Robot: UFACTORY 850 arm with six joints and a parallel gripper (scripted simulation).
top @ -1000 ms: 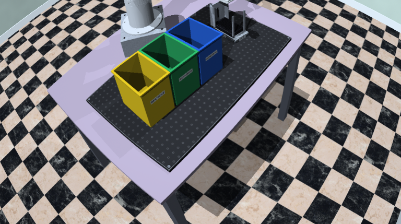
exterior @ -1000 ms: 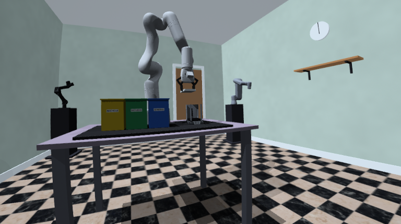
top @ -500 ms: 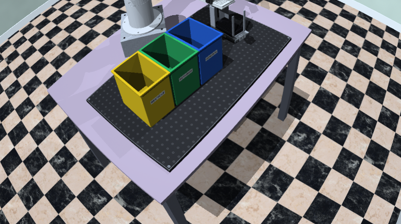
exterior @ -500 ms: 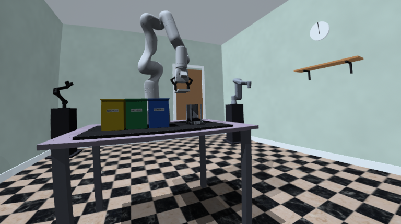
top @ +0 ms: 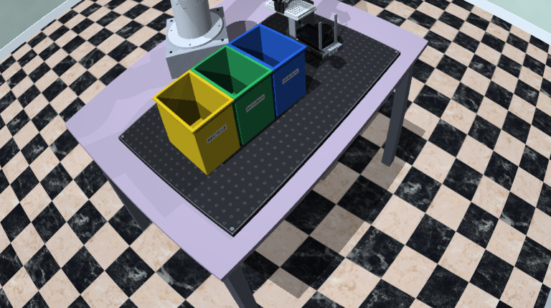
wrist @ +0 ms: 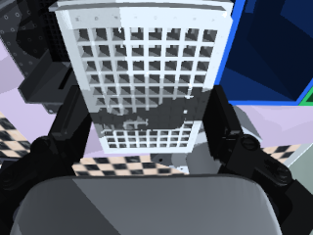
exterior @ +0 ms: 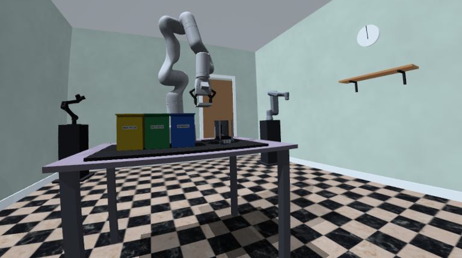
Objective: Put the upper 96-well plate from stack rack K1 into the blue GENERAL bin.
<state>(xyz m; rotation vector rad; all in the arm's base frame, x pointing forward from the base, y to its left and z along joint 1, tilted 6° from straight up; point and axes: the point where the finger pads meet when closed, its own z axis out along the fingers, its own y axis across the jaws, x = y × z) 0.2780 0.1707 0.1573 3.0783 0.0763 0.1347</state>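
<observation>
The blue bin lies 30 mm ahead of my hand, 130 mm to the right of it and 160 mm below it. Also, from my hand: green bin 40 mm ahead, 260 mm to the right, 160 mm below; white 96-well plate 10 mm below; dark plate 30 mm behind, 130 mm to the left, 220 mm below.
</observation>
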